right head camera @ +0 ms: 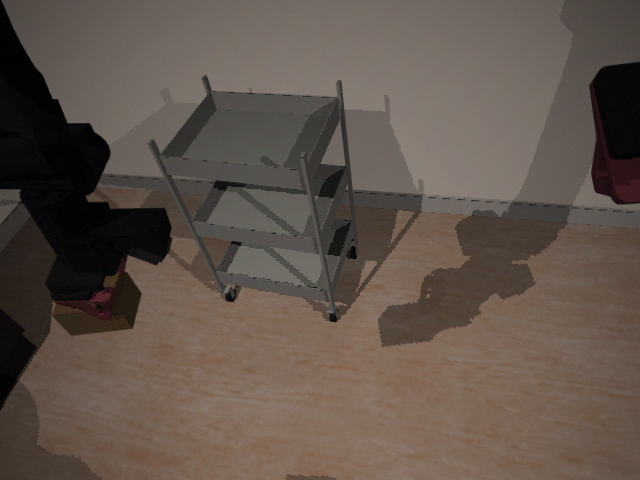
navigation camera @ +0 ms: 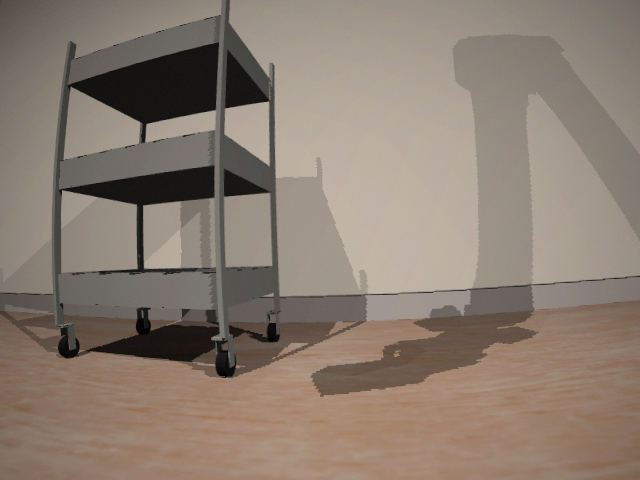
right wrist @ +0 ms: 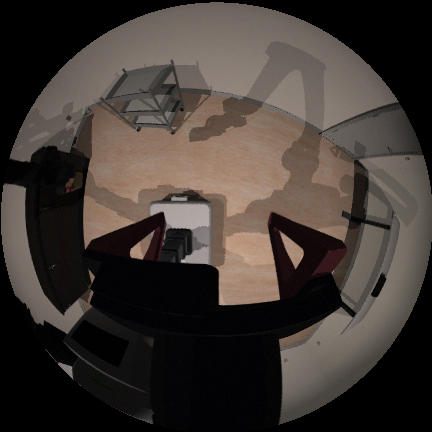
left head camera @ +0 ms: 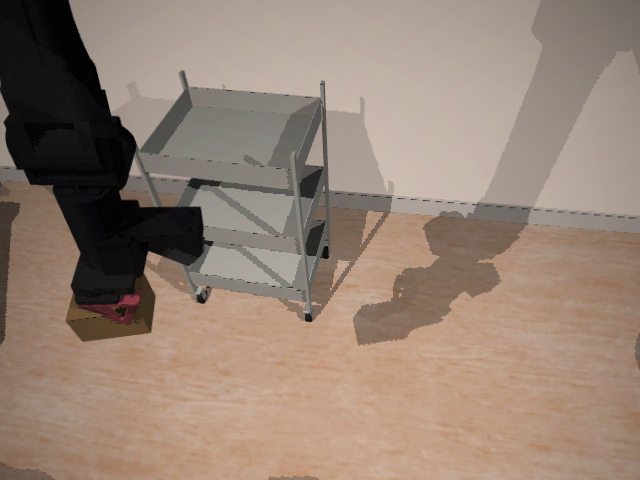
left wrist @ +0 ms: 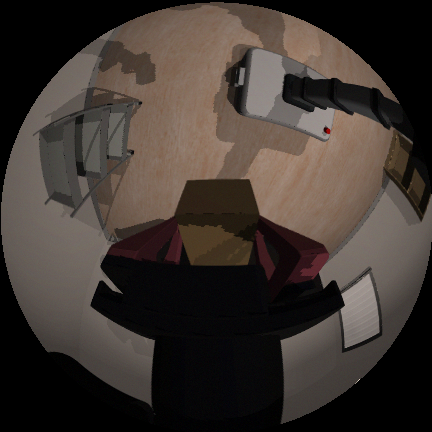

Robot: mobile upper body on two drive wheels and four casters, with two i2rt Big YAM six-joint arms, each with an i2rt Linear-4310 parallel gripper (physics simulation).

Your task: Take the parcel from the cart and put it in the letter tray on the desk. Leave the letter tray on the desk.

Scene:
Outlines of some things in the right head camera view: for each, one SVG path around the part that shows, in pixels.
My right gripper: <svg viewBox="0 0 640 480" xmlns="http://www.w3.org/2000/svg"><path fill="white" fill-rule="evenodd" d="M640 62L605 66L598 71L589 85L596 131L596 143L591 170L594 191L610 196L615 204L640 203Z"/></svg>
A brown parcel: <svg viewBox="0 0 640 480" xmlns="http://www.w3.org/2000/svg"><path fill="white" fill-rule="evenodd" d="M89 303L90 305L103 312L102 305L95 305L93 303ZM142 293L127 272L116 273L114 276L106 276L103 283L104 287L114 288L111 319L99 319L85 311L56 304L52 317L71 336L133 329Z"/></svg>

